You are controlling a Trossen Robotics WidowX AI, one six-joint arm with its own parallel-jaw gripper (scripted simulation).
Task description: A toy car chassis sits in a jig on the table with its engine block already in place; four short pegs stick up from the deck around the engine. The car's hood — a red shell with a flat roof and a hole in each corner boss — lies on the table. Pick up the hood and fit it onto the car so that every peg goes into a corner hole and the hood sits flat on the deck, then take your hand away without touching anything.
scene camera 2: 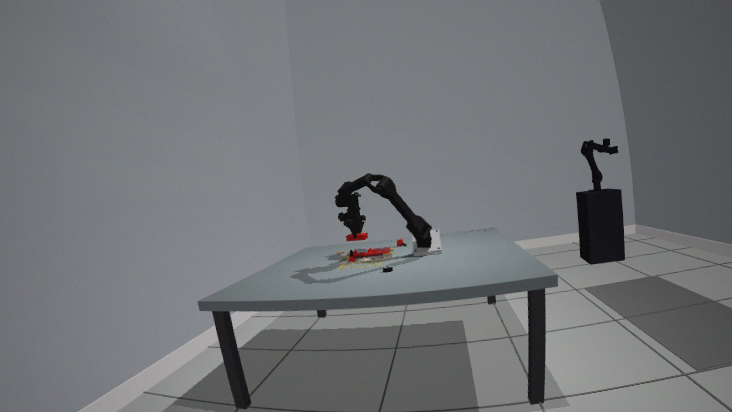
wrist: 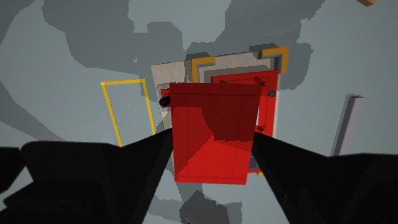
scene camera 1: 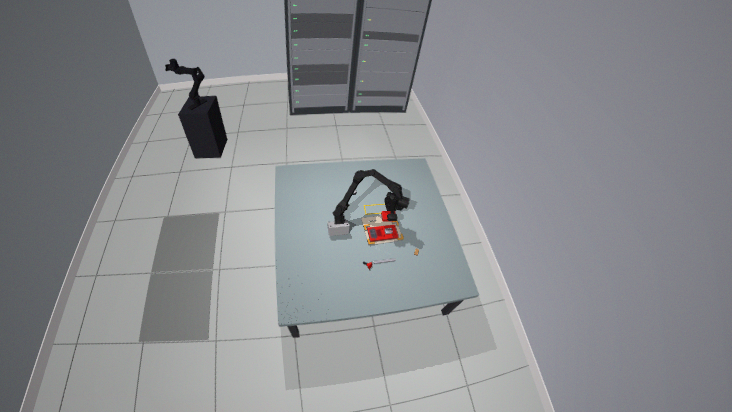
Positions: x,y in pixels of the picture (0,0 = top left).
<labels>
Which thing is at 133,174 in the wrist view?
The gripper.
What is the gripper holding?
A red hood.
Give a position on a red hood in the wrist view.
213,124
</labels>
